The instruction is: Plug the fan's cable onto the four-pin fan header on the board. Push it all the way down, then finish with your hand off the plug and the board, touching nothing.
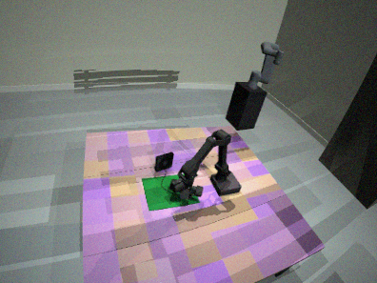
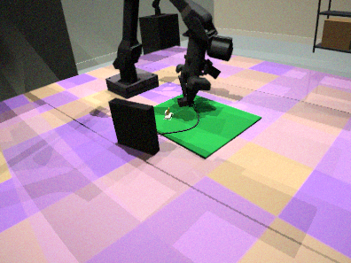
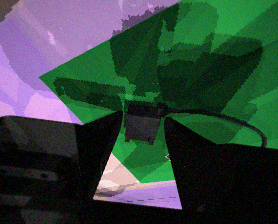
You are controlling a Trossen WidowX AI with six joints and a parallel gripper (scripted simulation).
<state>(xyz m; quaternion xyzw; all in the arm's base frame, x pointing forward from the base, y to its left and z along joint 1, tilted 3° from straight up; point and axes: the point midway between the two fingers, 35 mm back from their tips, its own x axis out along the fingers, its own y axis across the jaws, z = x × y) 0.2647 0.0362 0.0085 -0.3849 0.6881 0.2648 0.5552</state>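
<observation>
My gripper tip is now 10 mm short of the white four-pin header, 100 mm to the left of it and 10 mm above it. The rest, counted from my gripper tip: dark plug: 10 mm behind, 10 mm to the right; black fan block: 50 mm ahead, 240 mm to the right, 50 mm above; green board: 70 mm ahead, 60 mm to the right, 30 mm below.
</observation>
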